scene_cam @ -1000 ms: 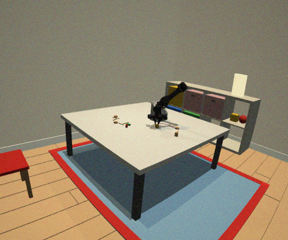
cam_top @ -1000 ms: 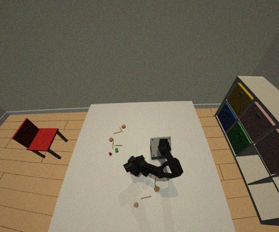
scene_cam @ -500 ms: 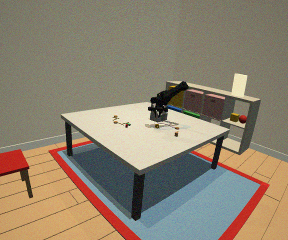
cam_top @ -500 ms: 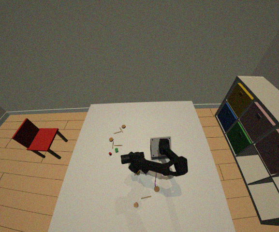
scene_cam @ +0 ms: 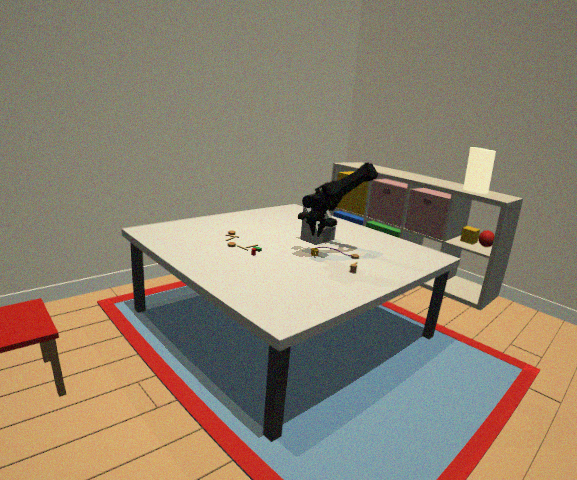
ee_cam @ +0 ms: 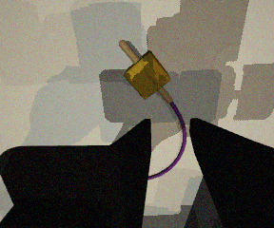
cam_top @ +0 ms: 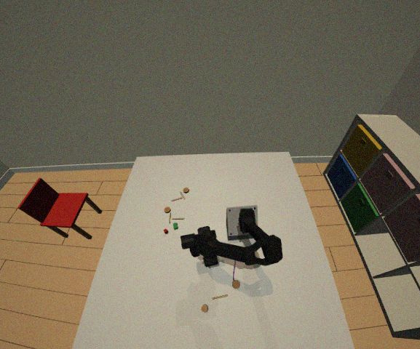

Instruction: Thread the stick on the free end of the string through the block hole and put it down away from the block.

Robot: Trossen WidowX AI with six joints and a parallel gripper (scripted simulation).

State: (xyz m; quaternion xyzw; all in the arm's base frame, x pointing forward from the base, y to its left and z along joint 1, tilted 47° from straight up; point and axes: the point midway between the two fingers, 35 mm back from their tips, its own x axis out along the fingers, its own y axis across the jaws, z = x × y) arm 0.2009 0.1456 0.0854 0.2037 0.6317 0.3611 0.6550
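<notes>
The yellow-brown wooden block lies 1 cm ahead of my gripper tip, 2 cm to the left of it and 7 cm below it. Also, from my gripper tip: wooden cylinder (2 cm ahead, 26 cm to the left, 7 cm below); then round wooden button (13 cm behind, 15 cm to the left, 8 cm below); then green cube (21 cm ahead, 18 cm to the right, 8 cm below).
</notes>
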